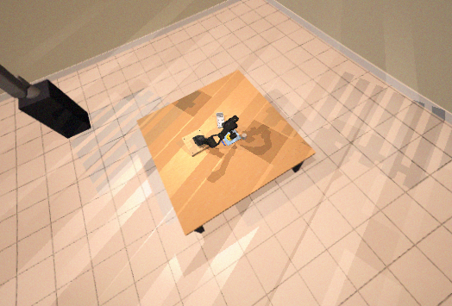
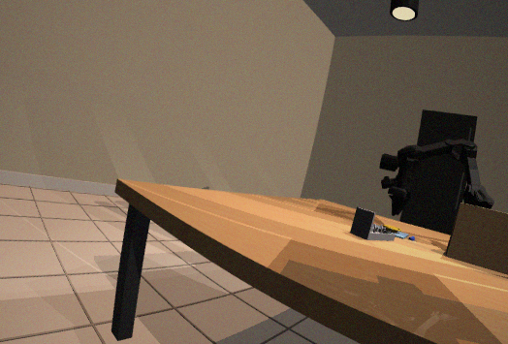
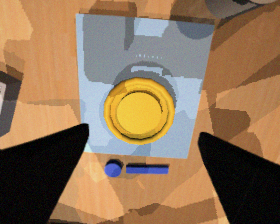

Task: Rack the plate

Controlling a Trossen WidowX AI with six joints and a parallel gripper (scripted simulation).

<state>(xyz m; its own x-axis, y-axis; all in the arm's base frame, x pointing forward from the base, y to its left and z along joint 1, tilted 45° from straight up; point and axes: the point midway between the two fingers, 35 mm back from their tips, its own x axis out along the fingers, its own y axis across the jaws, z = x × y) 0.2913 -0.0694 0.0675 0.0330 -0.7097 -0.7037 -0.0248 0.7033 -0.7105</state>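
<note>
The yellow plate is 50 mm below my gripper tip. From my gripper tip the other things lie so: blue spoon: 90 mm behind, 60 mm below, 10 mm to the left; then white cup: 120 mm ahead, 70 mm to the right, 40 mm below; then light blue mat: 60 mm below, 10 mm ahead.
</note>
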